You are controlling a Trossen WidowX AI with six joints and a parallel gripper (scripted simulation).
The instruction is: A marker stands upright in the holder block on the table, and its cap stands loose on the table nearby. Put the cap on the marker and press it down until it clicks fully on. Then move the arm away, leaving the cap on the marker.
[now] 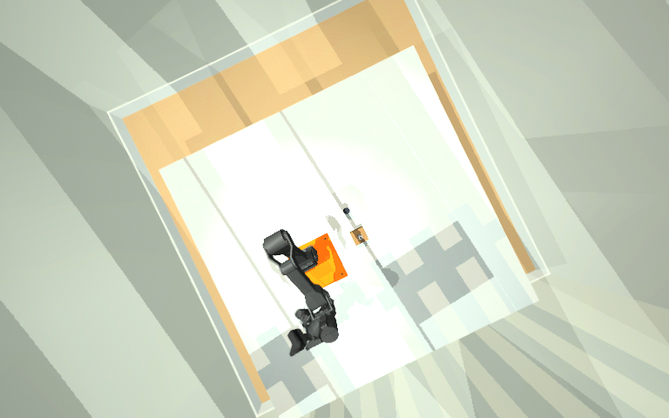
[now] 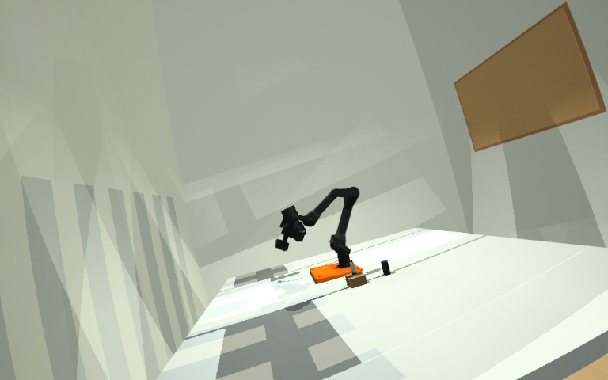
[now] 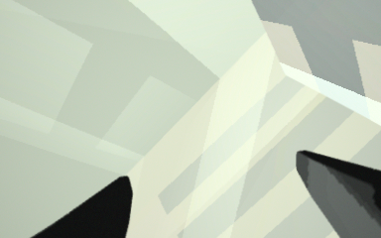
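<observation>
Right now my gripper tip is 41 cm short of the marker cap, 36 cm to the right of it and 20 cm above it. From my gripper tip the other things lie so: holder block (40 cm ahead, 23 cm to the left, 21 cm below).
</observation>
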